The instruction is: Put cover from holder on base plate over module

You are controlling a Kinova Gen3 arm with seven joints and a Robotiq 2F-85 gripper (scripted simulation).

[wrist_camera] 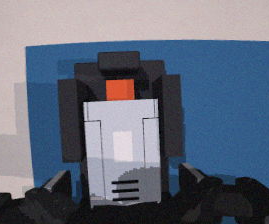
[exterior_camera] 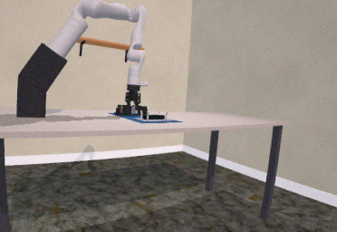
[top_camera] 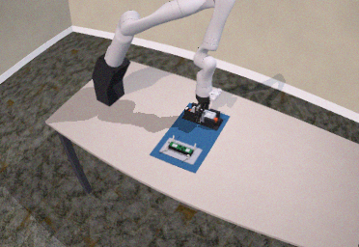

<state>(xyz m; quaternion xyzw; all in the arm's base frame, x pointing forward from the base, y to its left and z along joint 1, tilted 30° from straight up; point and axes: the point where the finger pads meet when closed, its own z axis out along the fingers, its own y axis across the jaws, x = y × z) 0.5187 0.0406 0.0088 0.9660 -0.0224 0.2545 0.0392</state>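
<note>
Now: hand right at the light grey cover.
</note>
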